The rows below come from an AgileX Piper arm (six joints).
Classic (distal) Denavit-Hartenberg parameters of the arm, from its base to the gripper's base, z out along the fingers. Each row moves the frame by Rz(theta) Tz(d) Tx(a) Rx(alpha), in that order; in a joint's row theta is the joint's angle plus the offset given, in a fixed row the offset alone. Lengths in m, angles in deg.
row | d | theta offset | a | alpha
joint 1 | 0.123 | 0 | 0 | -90
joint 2 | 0 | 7.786 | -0.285 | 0
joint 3 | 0 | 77.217 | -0.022 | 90
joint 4 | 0.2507 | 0 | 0 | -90
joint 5 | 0 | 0 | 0 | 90
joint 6 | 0.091 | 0 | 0 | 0
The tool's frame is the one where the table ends.
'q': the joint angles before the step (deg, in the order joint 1, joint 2, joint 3, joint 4, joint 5, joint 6). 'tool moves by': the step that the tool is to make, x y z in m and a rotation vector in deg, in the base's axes. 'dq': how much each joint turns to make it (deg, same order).
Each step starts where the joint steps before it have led.
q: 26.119, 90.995, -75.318, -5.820, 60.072, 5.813
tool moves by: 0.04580, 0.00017, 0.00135, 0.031, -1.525, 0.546
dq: -3.326, 8.021, -10.152, 0.912, 0.379, -4.340
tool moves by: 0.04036, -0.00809, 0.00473, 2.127, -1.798, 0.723
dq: -3.990, 6.591, -9.922, 3.510, 0.625, -5.594
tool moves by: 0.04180, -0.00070, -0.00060, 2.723, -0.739, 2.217
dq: -2.703, 8.670, -12.860, 4.716, 2.751, -5.635
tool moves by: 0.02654, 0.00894, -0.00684, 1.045, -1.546, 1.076
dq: -0.045, 6.540, -8.981, 1.098, 0.739, -1.191
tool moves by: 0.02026, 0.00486, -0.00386, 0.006, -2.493, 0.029
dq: 0.000, 5.058, -7.578, -0.657, 0.126, -0.057
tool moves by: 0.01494, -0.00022, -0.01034, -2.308, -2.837, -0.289
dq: 0.000, 3.247, -3.162, -3.015, -2.174, -0.001
